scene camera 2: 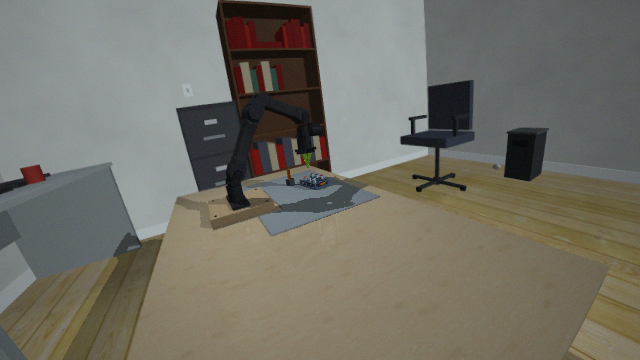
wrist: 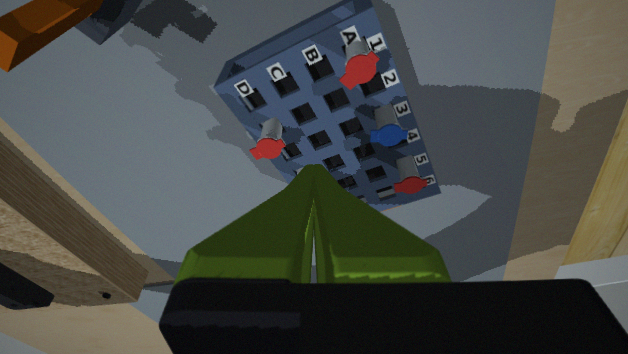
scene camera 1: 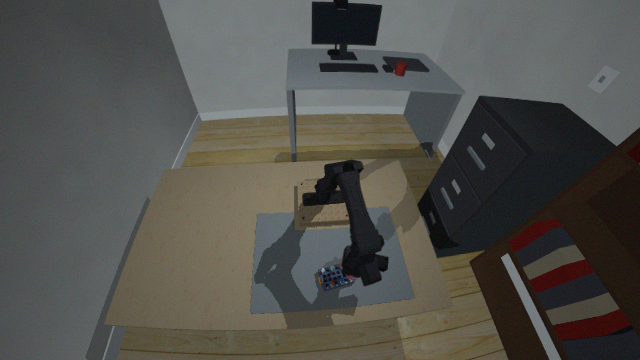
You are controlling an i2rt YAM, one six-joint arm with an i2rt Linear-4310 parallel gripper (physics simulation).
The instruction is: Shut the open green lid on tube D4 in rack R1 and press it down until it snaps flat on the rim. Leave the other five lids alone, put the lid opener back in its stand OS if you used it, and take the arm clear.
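Places are measured from the arm's base along level axes (x right, y ahead, z up), in centimetres.
Where they show: gripper, between the fingertips: (scene camera 2: 308, 167) (wrist: 314, 178) (scene camera 1: 346, 268); arm's base, origin of its link: (scene camera 2: 237, 201) (scene camera 1: 323, 198).
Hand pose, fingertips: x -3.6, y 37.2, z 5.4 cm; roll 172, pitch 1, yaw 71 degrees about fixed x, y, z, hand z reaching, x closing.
Each offset is from my fingertips to the centre of the thing. Level surfaces: height alone.
Rack R1 {dy +0.6, dx +3.6, dz -5.4 cm} (scene camera 1: 340, 287) (scene camera 2: 315, 183) (wrist: 292, 62) is blue and stands on the grey mat. My gripper (scene camera 2: 308, 165) (wrist: 314, 178) is shut with nothing between its green fingers, pointing down above the rack. In the wrist view its tips cover the area of tube D4, so that tube and its green lid are hidden there. Red lids (wrist: 360, 70) (wrist: 411, 185) and a blue lid {dy +3.2, dx +1.9, dz -3.8 cm} (wrist: 389, 135) show along column A, and another red lid {dy -2.8, dx +0.8, dz -3.8 cm} (wrist: 268, 148) in column D. The orange lid opener {dy -7.6, dx -8.3, dz -4.0 cm} (scene camera 2: 288, 174) (wrist: 45, 25) stands in its dark stand OS {dy -7.6, dx -8.3, dz -7.0 cm} (scene camera 2: 290, 183) (wrist: 110, 22).
The grey mat {dz -8.6 cm} (scene camera 1: 280, 300) (scene camera 2: 280, 222) lies on the wooden table {dz -8.9 cm} (scene camera 1: 190, 225) (scene camera 2: 350, 280). The arm's wooden base board (scene camera 1: 320, 225) (scene camera 2: 235, 218) is at the mat's edge. A dark cabinet (scene camera 1: 500, 165), a desk (scene camera 1: 340, 82) and a bookshelf (scene camera 2: 320, 75) stand beyond the table.
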